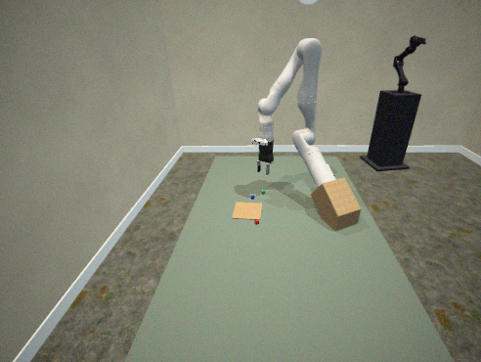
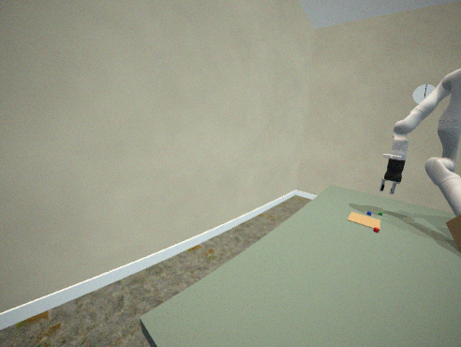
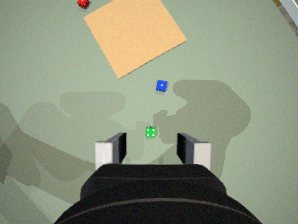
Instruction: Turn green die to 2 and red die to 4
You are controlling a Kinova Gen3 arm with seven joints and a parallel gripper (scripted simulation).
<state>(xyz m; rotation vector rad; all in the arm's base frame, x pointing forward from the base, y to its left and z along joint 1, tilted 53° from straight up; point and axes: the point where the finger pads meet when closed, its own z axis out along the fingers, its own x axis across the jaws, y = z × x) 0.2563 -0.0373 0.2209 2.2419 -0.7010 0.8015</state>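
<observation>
The green die is 14 cm below my hand. Also, from my hand: red die 26 cm to the left, 14 cm below, 8 cm ahead; then tan mat 16 cm to the left, 15 cm below, 11 cm ahead; then blue die 14 cm below, 7 cm ahead, 4 cm to the left.
</observation>
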